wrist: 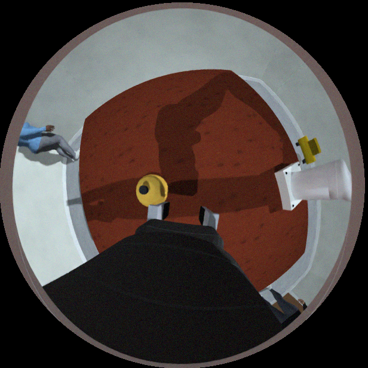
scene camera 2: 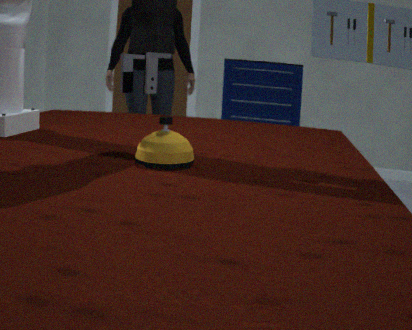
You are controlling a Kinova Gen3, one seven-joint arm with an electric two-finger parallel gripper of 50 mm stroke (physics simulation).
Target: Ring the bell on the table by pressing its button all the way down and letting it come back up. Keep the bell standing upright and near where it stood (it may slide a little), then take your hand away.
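Places are measured from the arm's base along level axes (x up, y back, z right), in millimetres.
Pixels of known places: gripper, fingertip midpoint: [scene camera 2: 137, 93]; arm's base, link origin: [scene camera 2: 4, 111].
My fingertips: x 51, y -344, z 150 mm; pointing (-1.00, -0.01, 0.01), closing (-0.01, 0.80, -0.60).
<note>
Ahead of a thing's pixels: the offset from my fingertips to its middle. Level surfaces: height alone.
The yellow dome bell @[dx -62, dy -57, dz +73 mm] [scene camera 2: 164, 148] [wrist: 157, 192] stands upright on its dark base on the reddish-brown table @[dx -95 mm] [scene camera 2: 200, 280] [wrist: 225, 135]. Its small black button @[dx -34, dy -57, dz +73 mm] [scene camera 2: 166, 120] [wrist: 144, 190] stands raised on a thin stem above the dome. My gripper [scene camera 2: 140, 91] [wrist: 183, 210] is open, with nothing between its fingers. In the scene view it hangs above the bell's button, a little to the left, with a gap between. In the wrist view the bell is beyond the left finger, left of the space between the fingertips. The fingers do not touch the button.
The robot's white base [scene camera 2: 20, 122] [wrist: 288, 187] stands on the table, at the left in the scene view and at the right in the wrist view. A blue cabinet [scene camera 2: 262, 92] and a person in black [scene camera 2: 150, 37] are behind the table. Arm shadows cross the tabletop.
</note>
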